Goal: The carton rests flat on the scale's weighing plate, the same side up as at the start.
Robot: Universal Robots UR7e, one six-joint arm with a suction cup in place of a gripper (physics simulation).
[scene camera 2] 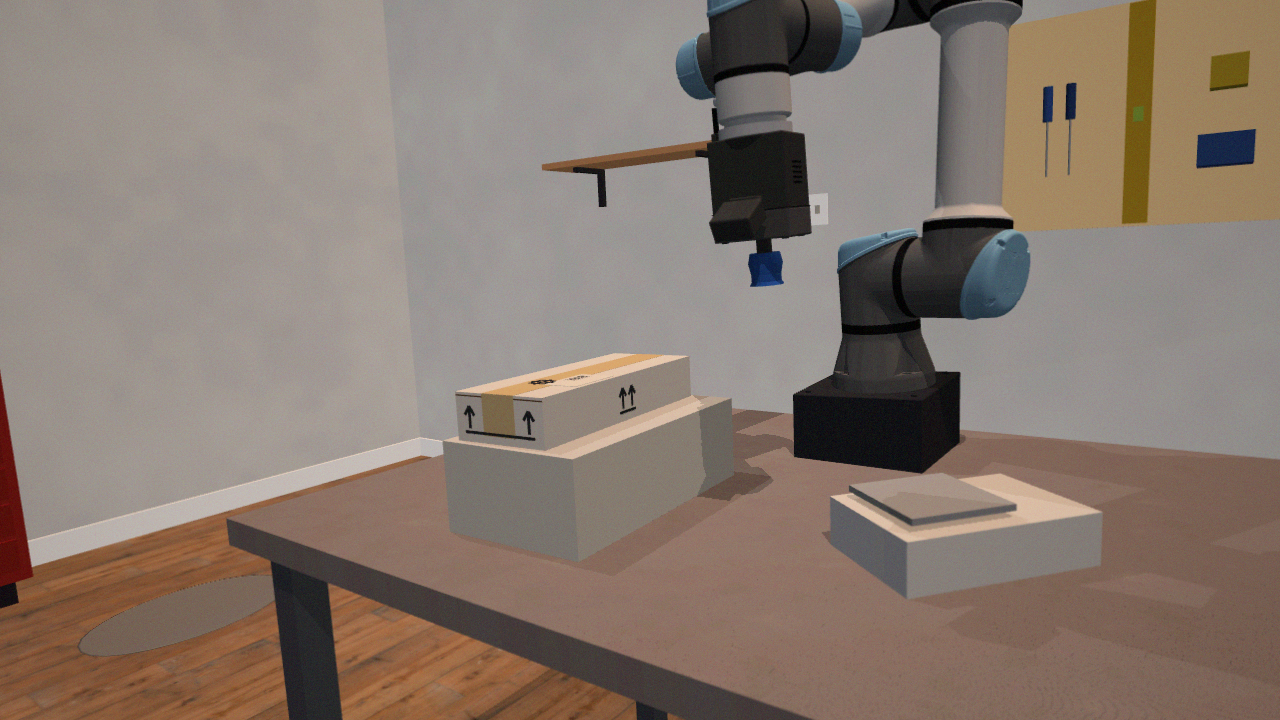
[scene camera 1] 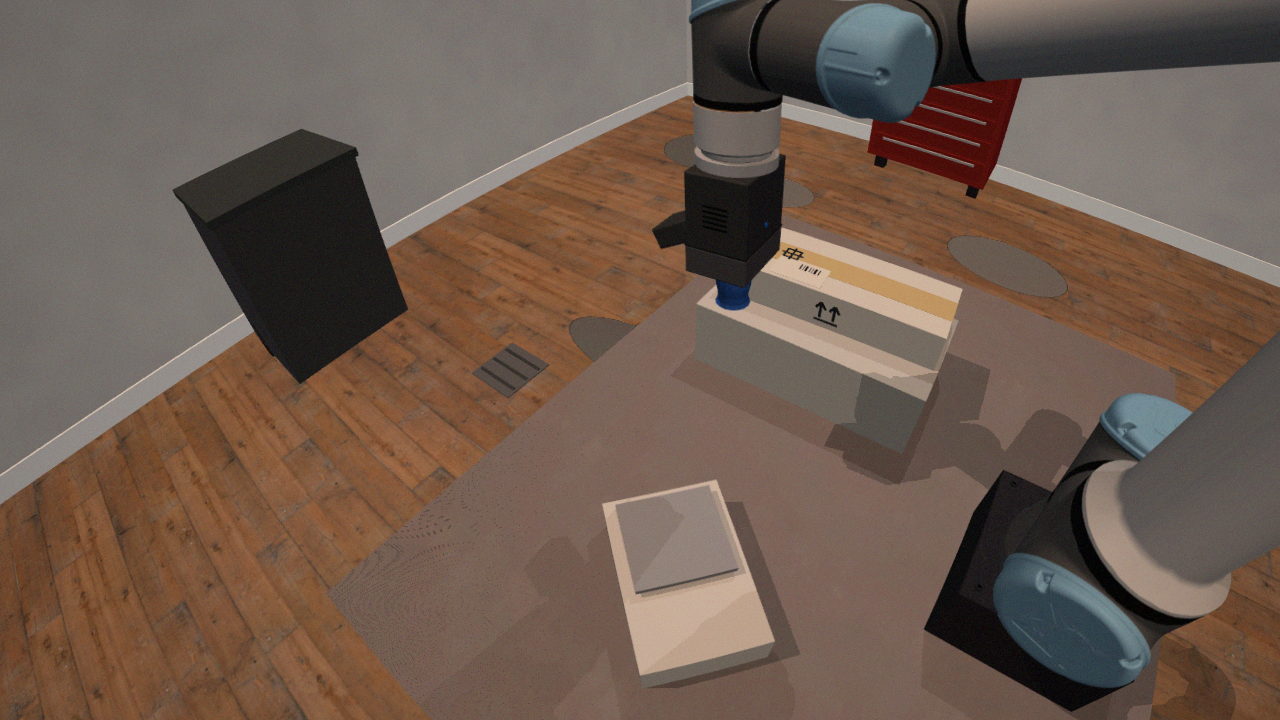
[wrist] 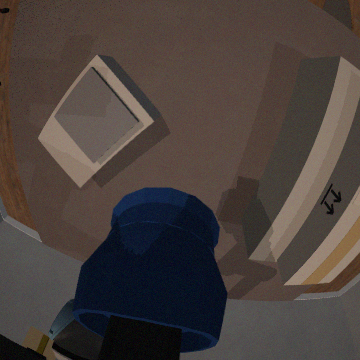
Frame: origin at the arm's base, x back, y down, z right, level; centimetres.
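Seen in the pictures: end effector, tool point: (scene camera 2: 767, 284) (scene camera 1: 732, 300) (wrist: 162, 235); arm's base, origin of the base link: (scene camera 2: 883, 382).
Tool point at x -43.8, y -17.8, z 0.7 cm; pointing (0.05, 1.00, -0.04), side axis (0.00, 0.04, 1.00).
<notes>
Pixels of each thing's top centre, then the offset from my tool point to it. "spot": a spot on its surface instead. Level surfaces: height alone.
- white carton, middle of its top: (scene camera 2: 584, 371) (scene camera 1: 845, 272) dx +5.1, dy +11.2, dz +28.2 cm
- pale block, middle of its top: (scene camera 2: 599, 417) (scene camera 1: 832, 311) (wrist: 340, 192) dx +4.9, dy +17.2, dz +25.9 cm
- scale, middle of its top: (scene camera 1: 682, 563) (scene camera 2: 959, 489) (wrist: 78, 131) dx +5.4, dy +21.6, dz -18.3 cm
- table with its grey weighing plate, surface spot: (scene camera 2: 930, 497) (scene camera 1: 664, 534) (wrist: 87, 110) spot: dx +1.7, dy +21.6, dz -16.2 cm
- table, its level: dy +28.6 cm
A white carton (scene camera 1: 881, 284) (scene camera 2: 617, 394) (wrist: 332, 200) with tan tape, a label and up arrows lies flat on a pale block (scene camera 1: 805, 385) (scene camera 2: 510, 492) (wrist: 282, 150), its arrows pointing up. The scale (scene camera 1: 702, 631) (scene camera 2: 1002, 555) (wrist: 65, 152) stands on the table with its grey weighing plate (scene camera 1: 675, 537) (scene camera 2: 930, 497) (wrist: 97, 115) bare. My suction cup (scene camera 1: 733, 306) (scene camera 2: 766, 284) (wrist: 160, 200) is blue and has nothing on it. In scene camera 2 it hangs in the air, apart from the carton, between the carton and the scale and higher than both.
The table (scene camera 1: 501, 573) (scene camera 2: 716, 617) (wrist: 200, 100) carries the block, the scale and the arm's black base (scene camera 1: 984, 555) (scene camera 2: 877, 429). A dark cabinet (scene camera 1: 304, 268) and a red tool chest (scene camera 1: 948, 134) stand beyond it. A wooden shelf (scene camera 2: 626, 159) is on the back wall.
</notes>
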